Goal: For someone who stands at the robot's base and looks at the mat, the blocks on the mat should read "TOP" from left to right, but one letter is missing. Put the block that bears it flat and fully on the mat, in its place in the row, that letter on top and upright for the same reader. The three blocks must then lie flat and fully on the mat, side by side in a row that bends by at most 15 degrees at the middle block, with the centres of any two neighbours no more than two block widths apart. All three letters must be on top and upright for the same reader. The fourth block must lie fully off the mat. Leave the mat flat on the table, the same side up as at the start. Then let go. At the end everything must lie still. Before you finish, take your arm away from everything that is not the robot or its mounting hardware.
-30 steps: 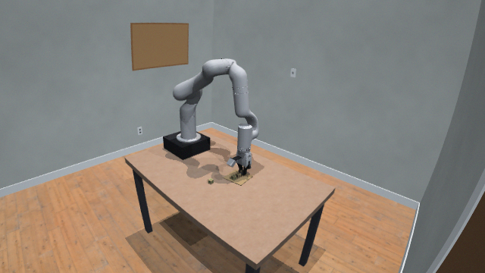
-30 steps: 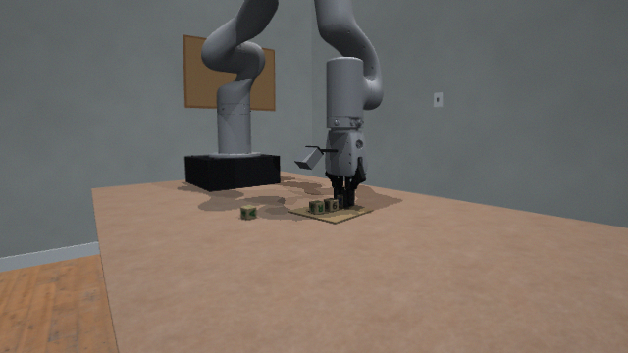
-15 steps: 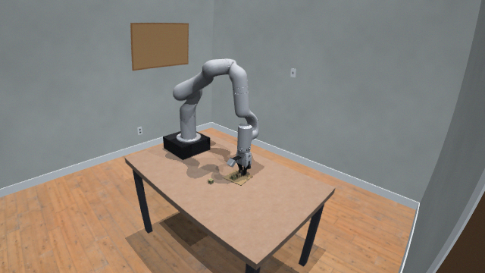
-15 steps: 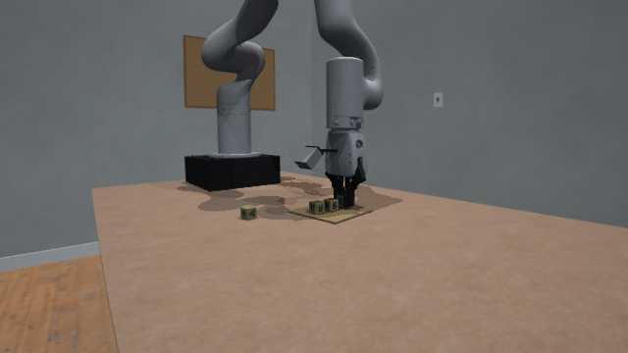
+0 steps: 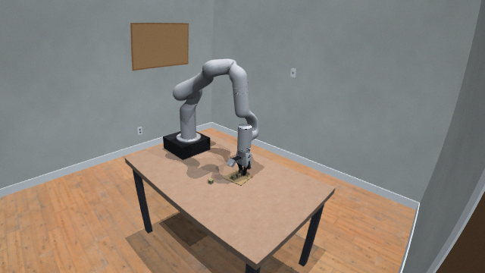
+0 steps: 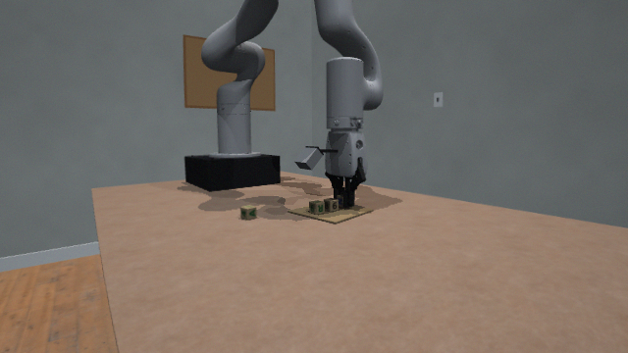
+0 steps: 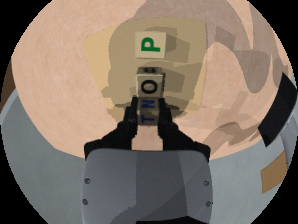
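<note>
Right now the tan mat is 4 cm to the right of my hand and 3 cm below it.
</note>
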